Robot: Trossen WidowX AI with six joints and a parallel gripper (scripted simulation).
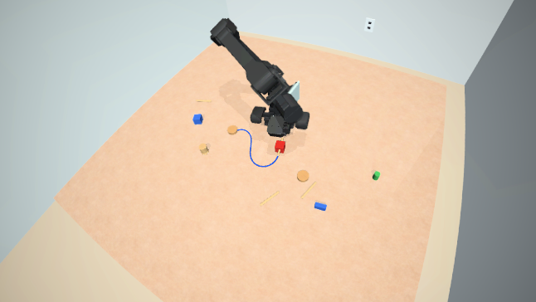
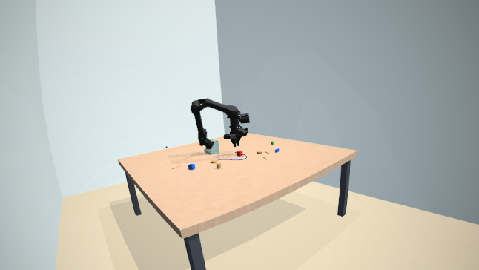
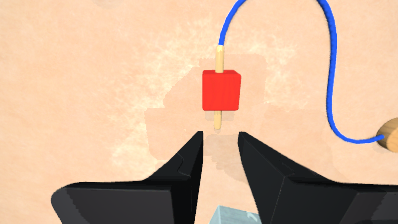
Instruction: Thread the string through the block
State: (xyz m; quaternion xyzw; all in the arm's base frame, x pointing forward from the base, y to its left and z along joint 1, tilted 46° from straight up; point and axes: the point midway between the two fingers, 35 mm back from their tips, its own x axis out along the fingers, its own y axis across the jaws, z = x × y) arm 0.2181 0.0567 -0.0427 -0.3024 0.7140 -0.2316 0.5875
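Right now the red block is 5 cm below my gripper tip and 2 cm ahead of it. From my gripper tip the other things lie so: green cylinder (35 cm to the left, 5 cm below, 2 cm ahead); wooden spool (26 cm to the right, 13 cm ahead, 4 cm below); thin wooden stick (5 cm below, 4 cm ahead).
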